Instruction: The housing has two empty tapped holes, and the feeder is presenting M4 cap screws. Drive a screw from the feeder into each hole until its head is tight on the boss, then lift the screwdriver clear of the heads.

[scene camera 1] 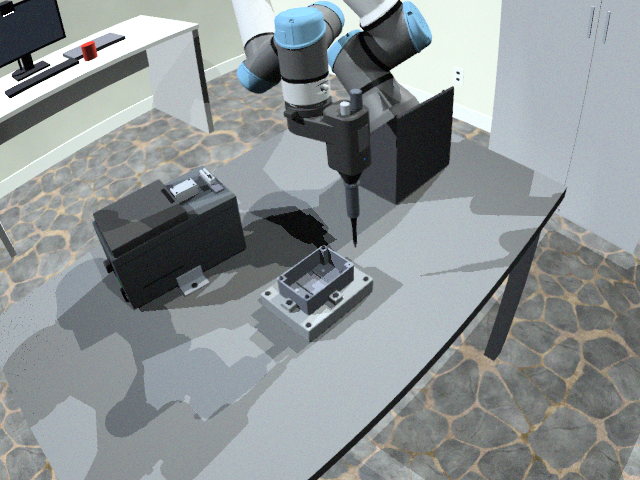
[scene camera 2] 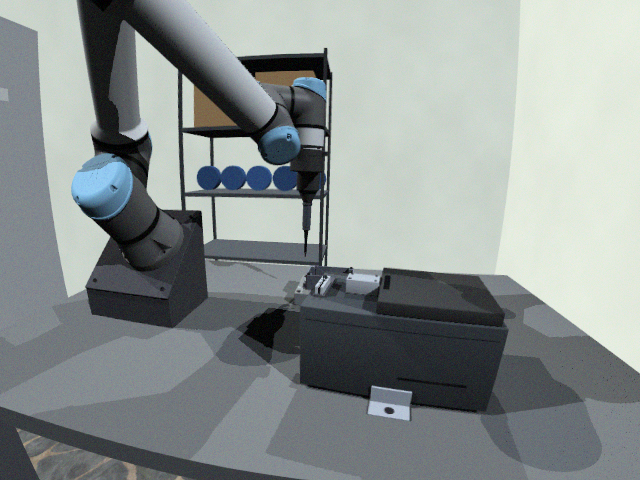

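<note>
The dark screwdriver [scene camera 1: 355,244] [scene camera 2: 305,254] points straight down. Its tip is in the air above and to the back right of the housing in the scene camera 1 view. Whether a screw sits on the tip is too small to tell. The grey open-topped housing [scene camera 1: 331,292] [scene camera 2: 336,270] sits on a light fixture plate [scene camera 1: 321,317]; its corner bosses show, but the state of each hole is too small to tell. The black screw feeder [scene camera 1: 188,253] [scene camera 2: 403,351] stands apart from the housing, with a small light pick-up block [scene camera 1: 206,176] [scene camera 2: 323,284] on top.
The robot's dark wedge base [scene camera 1: 424,147] [scene camera 2: 129,308] stands on the grey table [scene camera 1: 330,397] [scene camera 2: 217,351]. A bracket [scene camera 1: 193,281] [scene camera 2: 390,403] is at the feeder's foot. A shelf rack [scene camera 2: 181,155], a side desk [scene camera 1: 149,31] and a cabinet [scene camera 1: 537,93] stand beyond the table.
</note>
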